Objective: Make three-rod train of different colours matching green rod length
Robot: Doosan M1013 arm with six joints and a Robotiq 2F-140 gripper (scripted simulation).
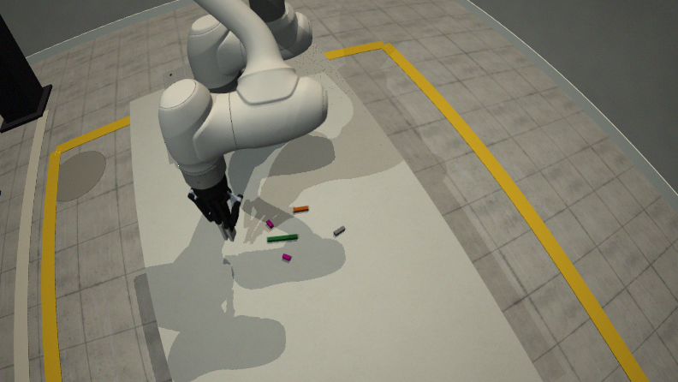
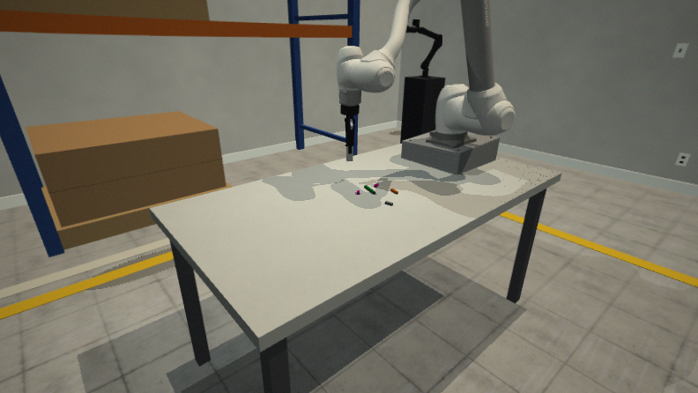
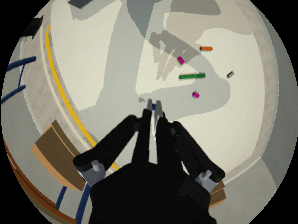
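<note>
Now: the grey rod 10 mm ahead of my hand, 270 mm to the left of it and 130 mm below it. Also, from my hand: green rod (10 mm behind, 120 mm to the left, 130 mm below); orange rod (80 mm behind, 200 mm to the left, 130 mm below); small blue rod (30 mm below).
</note>
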